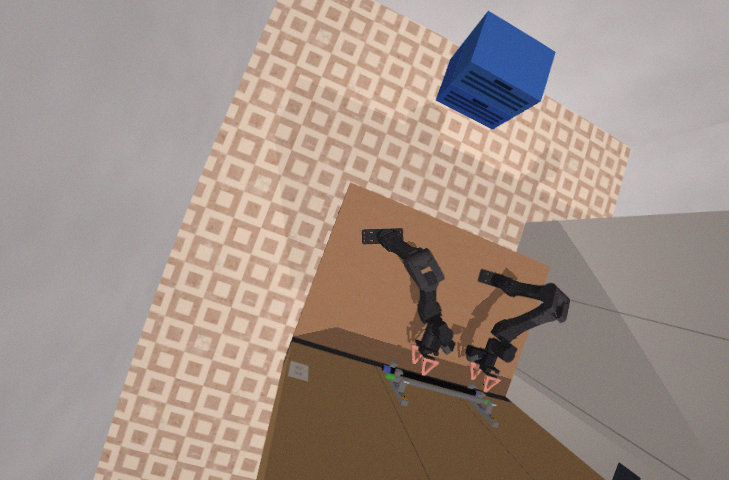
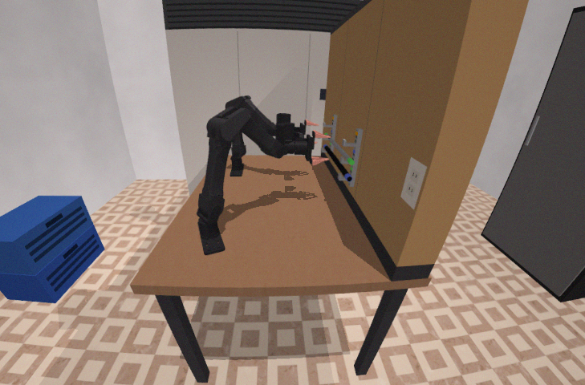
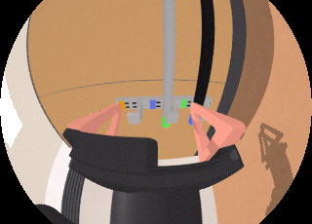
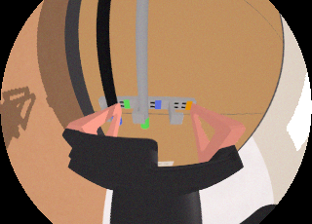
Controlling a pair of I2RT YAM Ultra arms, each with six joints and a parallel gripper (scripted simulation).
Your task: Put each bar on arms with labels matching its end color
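My left hand is 80 mm short of the black bar, 150 mm to the left of it and 100 mm above it. The rest, counted from my left hand: brown wall panel: 180 mm ahead, 190 mm to the right, 170 mm above; then black baseboard: 120 mm ahead, 190 mm to the right, 220 mm below.
The black bar is 15 cm to the left of my right hand, 10 cm below it and 8 cm ahead of it. Round my right hand: brown wall panel 18 cm ahead, 17 cm above, 10 cm to the left; black baseboard 23 cm below, 12 cm ahead, 10 cm to the left.
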